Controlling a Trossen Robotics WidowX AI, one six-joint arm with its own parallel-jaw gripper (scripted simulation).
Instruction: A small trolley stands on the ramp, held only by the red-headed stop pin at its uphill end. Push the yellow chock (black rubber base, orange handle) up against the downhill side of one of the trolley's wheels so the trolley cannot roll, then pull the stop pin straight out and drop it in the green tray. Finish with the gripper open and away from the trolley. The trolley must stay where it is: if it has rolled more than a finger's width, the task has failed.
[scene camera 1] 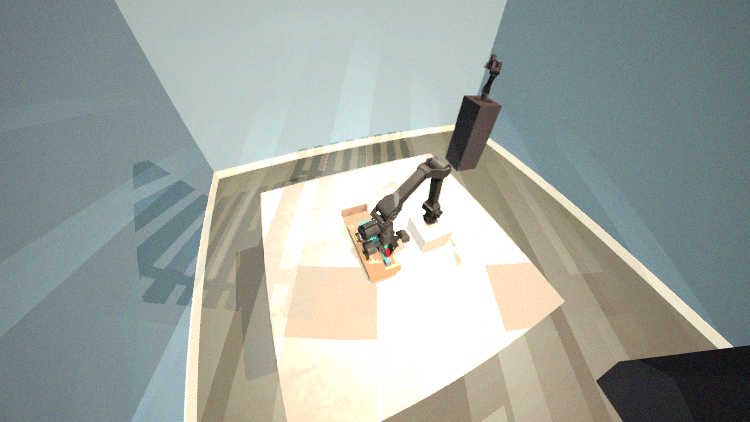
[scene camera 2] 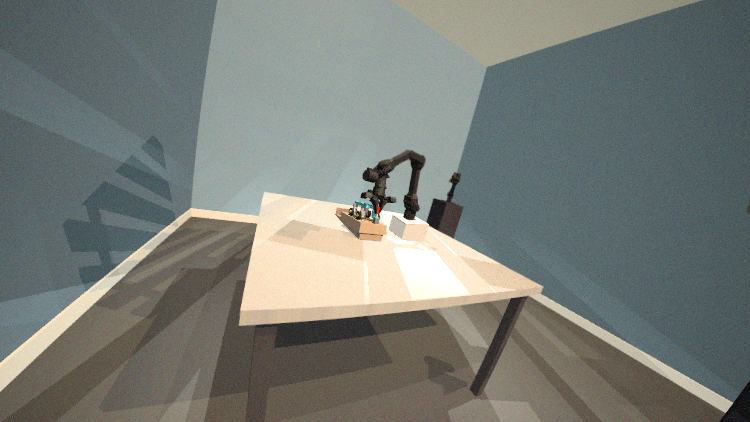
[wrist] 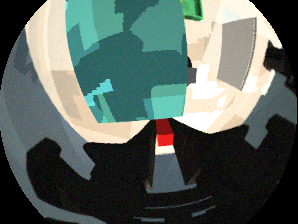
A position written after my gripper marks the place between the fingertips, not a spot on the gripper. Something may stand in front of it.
I see my gripper [scene camera 1: 387,256] and a teal trolley [wrist: 129,67].
My gripper shows as well in the wrist view [wrist: 160,120].
